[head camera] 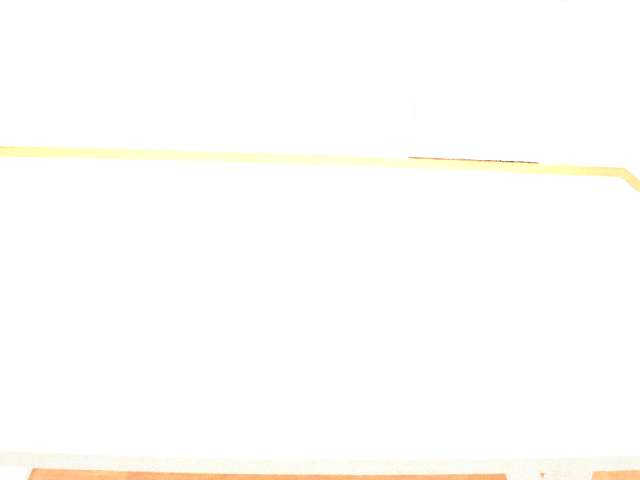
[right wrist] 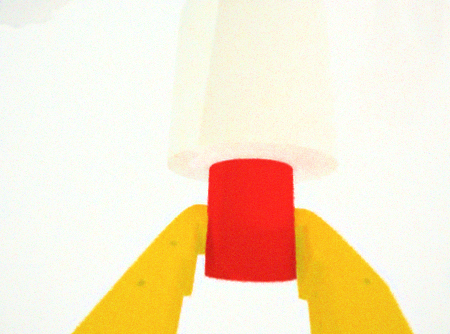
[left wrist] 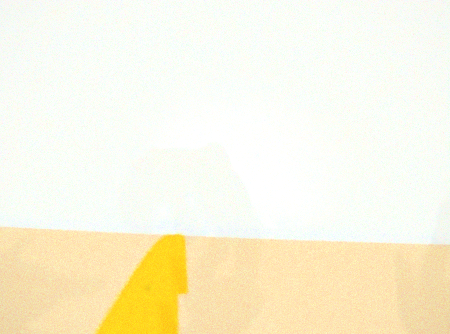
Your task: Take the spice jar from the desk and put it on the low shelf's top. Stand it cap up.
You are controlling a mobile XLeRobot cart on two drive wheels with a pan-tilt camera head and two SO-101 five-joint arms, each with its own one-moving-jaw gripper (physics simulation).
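Places are measured from the left arm's base along level axes (x ahead, y left, z up), in centimetres.
Pixels of known places: left hand at its tool point: (left wrist: 185, 255); right hand at its tool point: (right wrist: 209, 223).
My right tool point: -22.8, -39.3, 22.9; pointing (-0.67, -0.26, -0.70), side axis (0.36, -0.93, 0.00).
Observation:
Behind a point stands the place of what it marks, as x, y, z.
The spice jar (right wrist: 265, 85) {-20.7, -39.5, 20.2} shows in the right wrist view, with a pale cream body and a red cap (right wrist: 251, 220) {-21.4, -39.7, 22.7}. My right gripper (right wrist: 251, 215) {-22.8, -39.3, 22.9} is shut on the jar's red cap, its two yellow jaws pressing on the cap's sides. The body stretches away past the jaw tips. My left gripper shows one notched yellow jaw (left wrist: 155, 285) {-22.6, -5.4, 12.8} in the left wrist view; the moving jaw is out of the picture, so it is fully open. Neither gripper shows in the head view. I cannot make out the low shelf for certain; the views are very overexposed.
A broad white surface (head camera: 310, 310) {68.0, -20.9, -5.6} fills much of the head view, with a pale yellow strip (head camera: 206, 156) {312.2, 20.3, -77.4} along its far side. Orange-brown floor (head camera: 310, 476) {97.3, -25.5, -77.6} shows at the bottom edge. In the left wrist view, a tan surface (left wrist: 325, 285) {-53.1, 5.7, -16.6} lies below a white area, with faint shadows.

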